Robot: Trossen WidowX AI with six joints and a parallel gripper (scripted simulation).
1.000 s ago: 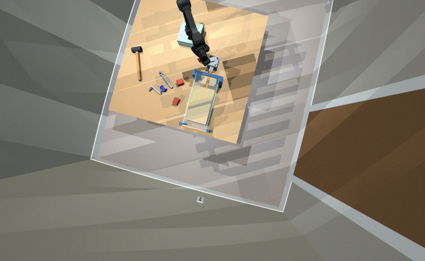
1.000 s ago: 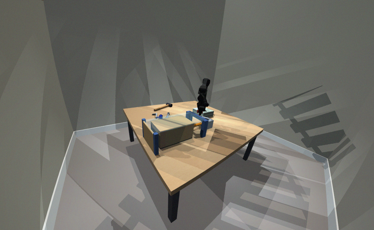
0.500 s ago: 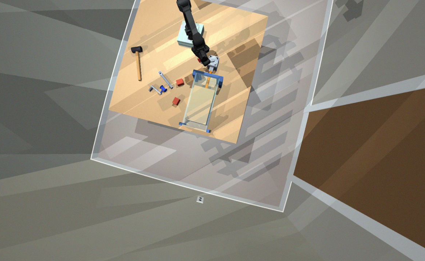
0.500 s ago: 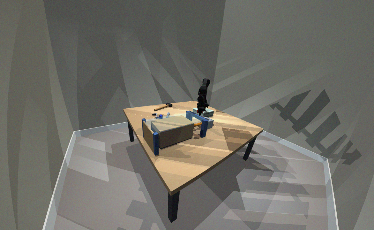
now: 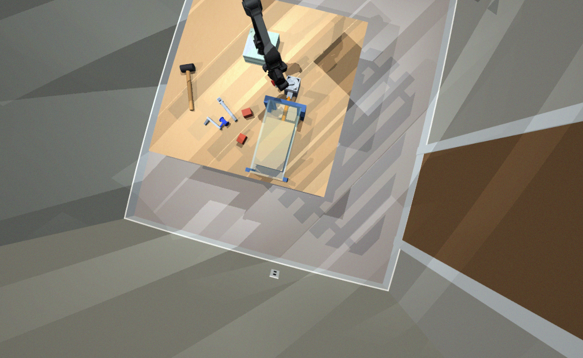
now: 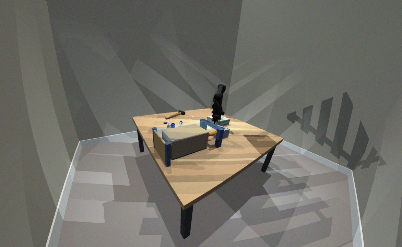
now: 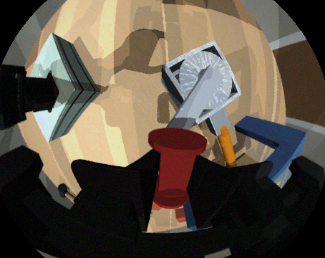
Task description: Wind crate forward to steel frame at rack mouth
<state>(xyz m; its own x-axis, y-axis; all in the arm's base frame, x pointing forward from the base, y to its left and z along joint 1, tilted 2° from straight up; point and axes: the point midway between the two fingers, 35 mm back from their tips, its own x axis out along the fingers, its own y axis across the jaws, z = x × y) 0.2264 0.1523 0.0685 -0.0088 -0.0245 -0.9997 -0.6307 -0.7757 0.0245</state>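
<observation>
My gripper tip is now 1 cm past the winch handle, 3 cm to the right of it and 1 cm above it. Round my gripper tip: orange strap 3 cm ahead, 9 cm to the left, 5 cm below; then red knob 2 cm above; then grey winch 5 cm behind, 8 cm to the left, 8 cm below.
</observation>
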